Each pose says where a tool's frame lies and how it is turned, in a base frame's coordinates. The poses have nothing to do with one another.
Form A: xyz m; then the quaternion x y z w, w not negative.
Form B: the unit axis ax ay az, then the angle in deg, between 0 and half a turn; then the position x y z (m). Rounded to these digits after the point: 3 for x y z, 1 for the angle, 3 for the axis.
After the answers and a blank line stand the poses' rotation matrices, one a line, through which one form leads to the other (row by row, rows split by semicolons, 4 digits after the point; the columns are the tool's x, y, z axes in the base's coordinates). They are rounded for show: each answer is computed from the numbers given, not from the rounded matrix.
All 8 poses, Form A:
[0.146 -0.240 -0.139 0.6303 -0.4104 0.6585 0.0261]
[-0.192 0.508 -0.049 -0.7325 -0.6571 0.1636 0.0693]
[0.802 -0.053 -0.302 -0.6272 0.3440 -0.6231 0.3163]
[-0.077 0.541 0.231 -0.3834 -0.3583 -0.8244 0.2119]
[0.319 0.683 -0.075 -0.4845 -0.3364 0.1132 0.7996]
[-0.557 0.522 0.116 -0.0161 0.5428 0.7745 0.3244]
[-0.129 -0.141 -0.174 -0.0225 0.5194 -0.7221 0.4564]
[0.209 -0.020 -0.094 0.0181 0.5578 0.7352 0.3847]
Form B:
[0.631 -0.411 0.659 177.0 0.146 -0.240 -0.139]
[-0.734 -0.659 0.164 172.1 -0.192 0.508 -0.049]
[-0.661 0.363 -0.657 143.1 0.802 -0.053 -0.302]
[-0.392 -0.367 -0.844 155.5 -0.077 0.541 0.231]
[-0.807 -0.560 0.188 73.8 0.319 0.683 -0.075]
[-0.017 0.574 0.819 142.1 -0.557 0.522 0.116]
[-0.025 0.584 -0.812 125.7 -0.129 -0.141 -0.174]
[0.020 0.604 0.797 134.7 0.209 -0.020 -0.094]

-0.2041 -0.5517 0.8087; -0.4830 -0.6618 -0.5734; 0.8515 -0.5076 -0.1314
0.0828 0.9401 -0.3308; 0.9854 -0.1268 -0.1135; -0.1486 -0.3166 -0.9369
-0.0132 -0.0373 0.9992; -0.8257 -0.5632 -0.0319; 0.5640 -0.8254 -0.0234
-0.6162 0.6242 0.4803; -0.0746 -0.6534 0.7533; 0.7841 0.4283 0.4492
0.7481 0.1449 -0.6476; 0.5070 0.5049 0.6986; 0.4282 -0.8509 0.3042
-0.7890 -0.5200 0.3272; 0.4850 -0.2002 0.8513; -0.3771 0.8304 0.4102
-0.5824 0.6358 0.5066; -0.6825 -0.0439 -0.7296; -0.4416 -0.7706 0.4594
-0.7034 -0.5455 0.4558; 0.5859 -0.0817 0.8063; -0.4026 0.8341 0.3771

